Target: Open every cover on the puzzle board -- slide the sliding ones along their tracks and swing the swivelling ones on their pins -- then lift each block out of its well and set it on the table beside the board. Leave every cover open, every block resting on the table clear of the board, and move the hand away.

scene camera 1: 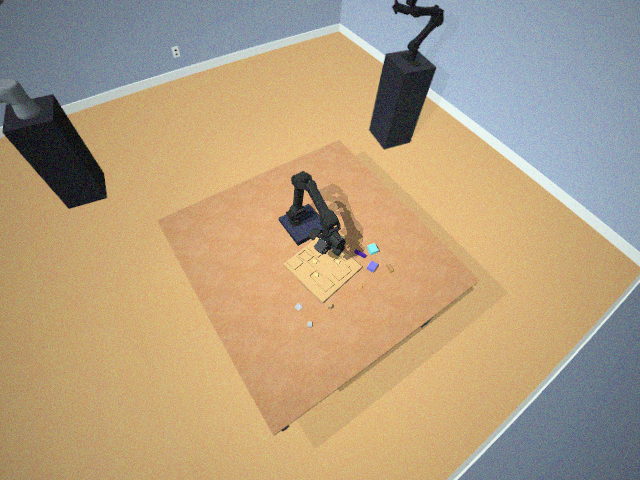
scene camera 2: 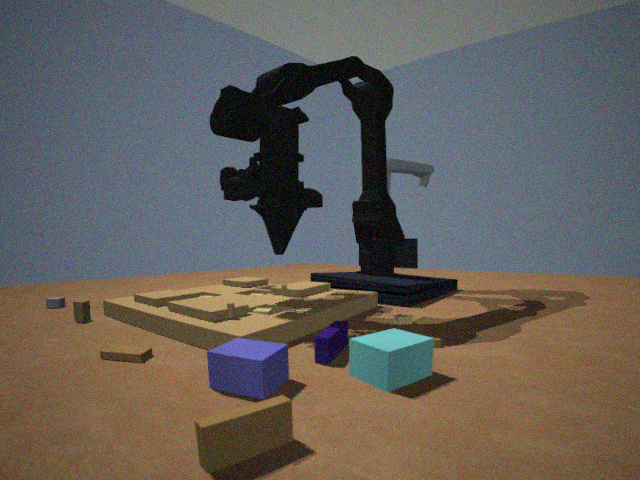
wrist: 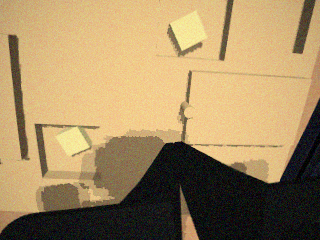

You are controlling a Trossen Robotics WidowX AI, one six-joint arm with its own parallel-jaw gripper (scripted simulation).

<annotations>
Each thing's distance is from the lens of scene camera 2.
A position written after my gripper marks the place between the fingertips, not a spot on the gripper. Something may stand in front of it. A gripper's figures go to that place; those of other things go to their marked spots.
my gripper (scene camera 2: 279, 254): 52 cm
cyan block (scene camera 2: 390, 359): 26 cm
dark purple block (scene camera 2: 333, 339): 32 cm
The marked spots on the cyan block and the dark purple block are 8 cm apart.
</annotations>
